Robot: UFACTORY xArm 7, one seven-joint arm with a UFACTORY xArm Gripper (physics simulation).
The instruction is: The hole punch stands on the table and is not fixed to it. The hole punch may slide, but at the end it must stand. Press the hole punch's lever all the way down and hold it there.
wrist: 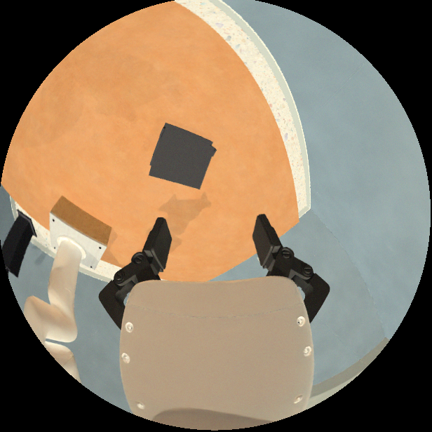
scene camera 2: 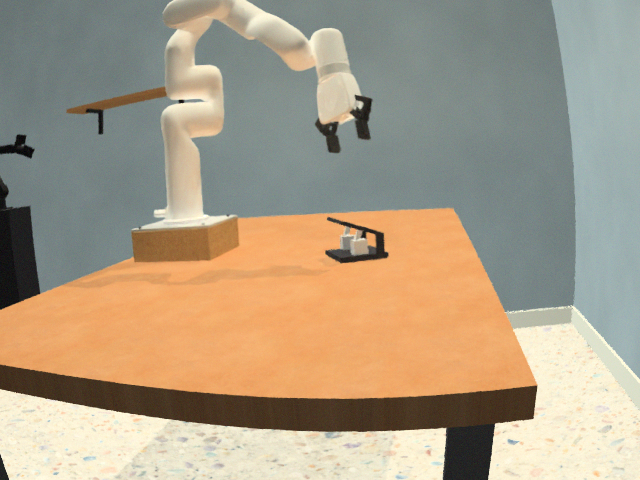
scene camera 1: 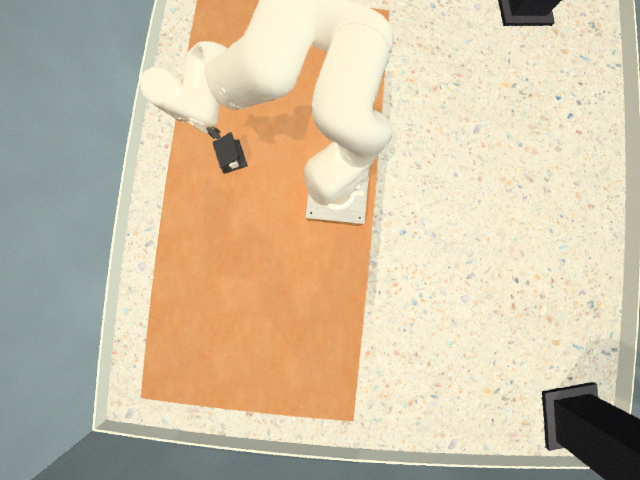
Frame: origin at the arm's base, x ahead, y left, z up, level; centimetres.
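Seen in the pictures: gripper, fingertip midpoint: (scene camera 2: pixel 349 145); arm's base at its link origin: (scene camera 2: pixel 186 221).
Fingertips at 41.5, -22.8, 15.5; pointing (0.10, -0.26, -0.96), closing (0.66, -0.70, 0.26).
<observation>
Offsets run from my fingertips to a thing's top centre, as dx, dy, dz. "pt": to the spot under its first point. Level surfaces: height alone.
The black hole punch @(+0.0, +1.2, -15.3) (scene camera 1: pixel 227 150) (scene camera 2: pixel 356 246) (wrist: pixel 182 156) stands upright on the orange table @(dz -23.8) (scene camera 1: pixel 258 310) (scene camera 2: pixel 289 330) (wrist: pixel 110 100). Its lever @(pt -0.4, -4.5, -16.4) (scene camera 2: pixel 354 225) is raised and slants up from the black post at the right in scene camera 2, with light grey blocks below it. In the wrist view the lever's flat top hides most of the base. My gripper (scene camera 2: pixel 348 141) (wrist: pixel 211 226) is open and empty. It hangs high above the hole punch, apart from it, with the fingers pointing down. In scene camera 1 the arm hides most of the gripper.
The arm's base plate (scene camera 1: pixel 334 213) (scene camera 2: pixel 222 222) (wrist: pixel 92 257) sits on a wooden block (scene camera 2: pixel 170 245) (wrist: pixel 82 217) on the table. A wall shelf (scene camera 2: pixel 124 99) is behind the arm. Black stands (scene camera 1: pixel 573 413) (scene camera 2: pixel 15 248) are away from the table. The arm's shadow falls beside the hole punch.
</observation>
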